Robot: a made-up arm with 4 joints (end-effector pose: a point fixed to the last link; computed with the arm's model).
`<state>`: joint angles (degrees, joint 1 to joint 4).
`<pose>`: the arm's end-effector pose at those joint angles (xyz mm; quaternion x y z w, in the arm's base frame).
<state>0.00 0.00 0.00 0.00</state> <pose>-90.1 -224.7 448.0 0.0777 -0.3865 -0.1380 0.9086</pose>
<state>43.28 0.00 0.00 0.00</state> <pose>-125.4 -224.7 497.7 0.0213 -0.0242 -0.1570 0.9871</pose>
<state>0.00 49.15 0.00 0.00</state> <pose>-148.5 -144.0 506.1 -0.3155 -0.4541 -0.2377 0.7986</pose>
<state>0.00 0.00 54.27 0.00</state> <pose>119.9 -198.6 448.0 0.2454 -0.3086 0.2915 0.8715</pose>
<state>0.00 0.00 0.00 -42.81</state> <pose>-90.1 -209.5 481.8 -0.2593 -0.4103 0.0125 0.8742</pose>
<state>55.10 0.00 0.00 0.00</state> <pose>-127.8 -224.7 514.6 0.0050 0.0776 -0.1583 0.9843</pose>
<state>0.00 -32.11 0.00 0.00</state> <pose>-41.1 -230.2 389.3 0.3314 -0.3032 -0.0581 0.8916</pose>
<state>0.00 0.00 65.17 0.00</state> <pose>153.8 -170.4 448.0 0.2736 -0.2839 0.3730 0.8399</pose>
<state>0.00 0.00 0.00 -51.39</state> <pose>-90.1 -203.7 486.7 -0.3240 -0.4082 0.0432 0.8524</pose>
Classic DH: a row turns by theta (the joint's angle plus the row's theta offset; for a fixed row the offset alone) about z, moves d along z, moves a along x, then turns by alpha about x. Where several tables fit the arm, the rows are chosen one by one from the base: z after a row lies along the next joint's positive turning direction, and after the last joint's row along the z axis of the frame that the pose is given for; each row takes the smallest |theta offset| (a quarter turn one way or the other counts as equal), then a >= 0, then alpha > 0; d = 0 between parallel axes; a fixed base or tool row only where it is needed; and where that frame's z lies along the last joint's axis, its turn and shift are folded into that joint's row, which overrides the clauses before.
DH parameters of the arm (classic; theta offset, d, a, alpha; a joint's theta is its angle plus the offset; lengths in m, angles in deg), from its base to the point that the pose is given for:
base (fixed): 0 0.5174 -0.0451 -90
joint 1: 50.55 -0.0859 0.0727 -95.79
joint 2: 85.25 0.0017 -0.08 -129.21
joint 3: -7.48 -0.0147 0.1672 -90
joint 4: 2.85 -0.0742 0.0506 136.37
tool (fixed): 73.94 0.0073 0 0

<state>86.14 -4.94 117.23 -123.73</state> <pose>-59.7 -8.7 327.2 0.2872 -0.5975 0.4729 0.5804</pose>
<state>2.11 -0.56 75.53 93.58</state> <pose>126.3 -124.0 387.8 0.6684 0.3230 0.0395 0.6688</pose>
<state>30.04 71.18 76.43 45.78</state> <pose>72.5 -231.8 468.9 0.0417 0.1678 -0.0614 0.9830</pose>
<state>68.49 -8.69 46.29 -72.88</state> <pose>-34.2 -185.0 393.1 0.0559 -0.1042 0.4645 0.8776</pose>
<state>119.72 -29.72 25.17 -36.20</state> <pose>-175.8 -213.8 482.6 0.2703 0.4976 -0.0026 0.8242</pose>
